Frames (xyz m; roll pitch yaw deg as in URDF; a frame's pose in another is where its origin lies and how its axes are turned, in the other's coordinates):
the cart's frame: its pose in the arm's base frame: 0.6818 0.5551 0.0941 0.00 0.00 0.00
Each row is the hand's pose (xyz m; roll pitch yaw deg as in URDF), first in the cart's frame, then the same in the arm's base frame.
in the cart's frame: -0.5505 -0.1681 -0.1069 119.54 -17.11 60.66
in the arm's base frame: 0.1313 0.3870 -0.0128 119.54 -17.11 60.66
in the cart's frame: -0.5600 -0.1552 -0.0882 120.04 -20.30 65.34
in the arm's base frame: 0.1218 0.3999 0.0059 120.04 -20.30 65.34
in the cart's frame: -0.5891 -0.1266 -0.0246 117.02 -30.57 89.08
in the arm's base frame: 0.0927 0.4285 0.0695 117.02 -30.57 89.08
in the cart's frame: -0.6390 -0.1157 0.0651 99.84 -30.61 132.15
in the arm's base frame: 0.0428 0.4394 0.1592 99.84 -30.61 132.15
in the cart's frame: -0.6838 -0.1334 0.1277 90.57 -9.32 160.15
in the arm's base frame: -0.0020 0.4217 0.2218 90.57 -9.32 160.15
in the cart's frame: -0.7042 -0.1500 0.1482 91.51 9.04 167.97
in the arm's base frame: -0.0224 0.4051 0.2423 91.51 9.04 167.97
